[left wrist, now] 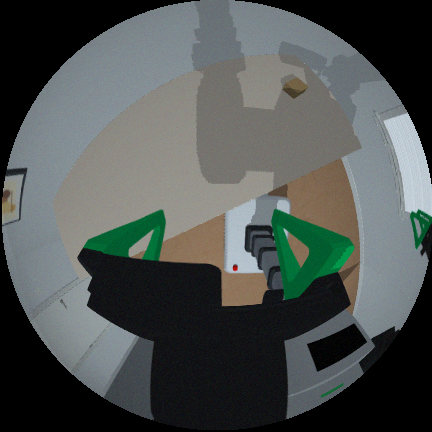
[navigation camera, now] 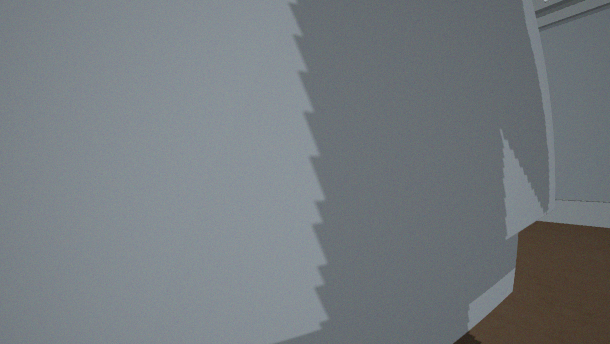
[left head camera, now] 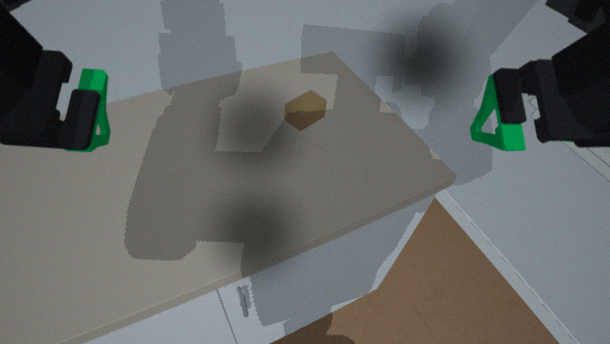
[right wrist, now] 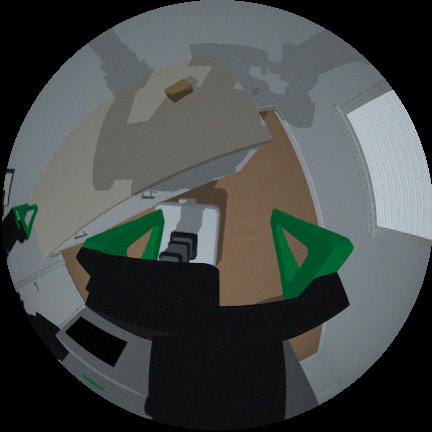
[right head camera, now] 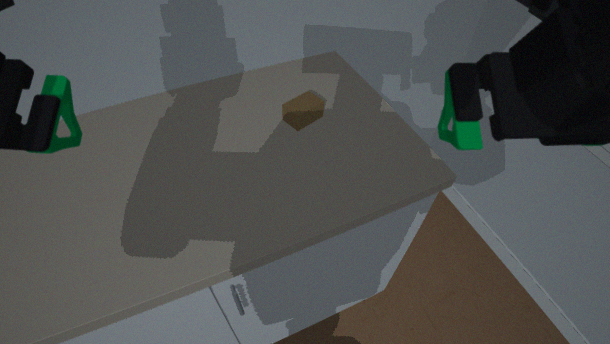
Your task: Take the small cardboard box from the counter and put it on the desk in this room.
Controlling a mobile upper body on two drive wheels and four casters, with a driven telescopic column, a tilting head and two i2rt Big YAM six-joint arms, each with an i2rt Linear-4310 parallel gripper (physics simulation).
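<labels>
On a counter, (right head camera: 199, 207) and (left head camera: 205, 208) are the same spot.
</labels>
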